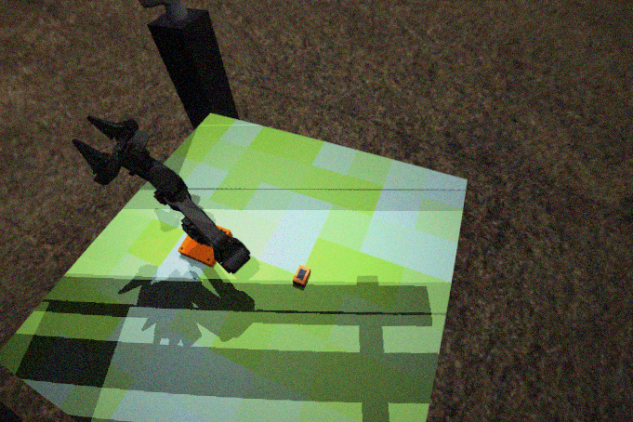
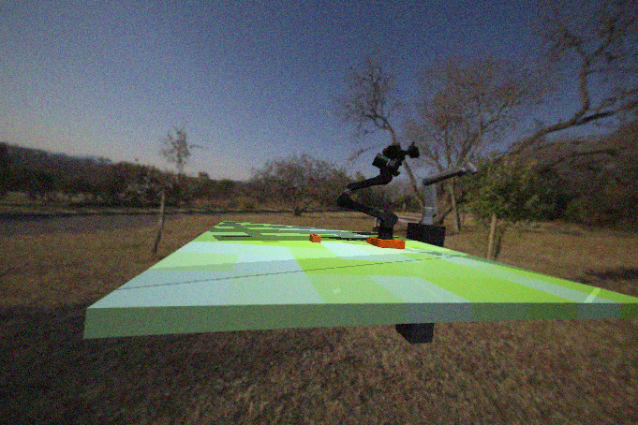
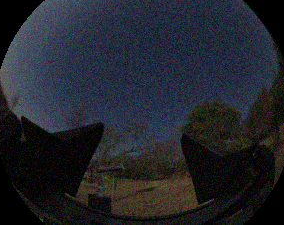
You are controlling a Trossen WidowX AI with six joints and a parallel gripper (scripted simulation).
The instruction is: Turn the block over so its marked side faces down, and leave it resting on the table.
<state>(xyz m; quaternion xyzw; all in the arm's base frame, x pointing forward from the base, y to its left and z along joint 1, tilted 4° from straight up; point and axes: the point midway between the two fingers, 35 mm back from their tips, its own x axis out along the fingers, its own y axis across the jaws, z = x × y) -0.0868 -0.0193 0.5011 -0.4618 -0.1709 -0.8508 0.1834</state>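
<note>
The orange block is 540 mm below my gripper tip, 470 mm ahead of it and 60 mm to the left of it.
</note>
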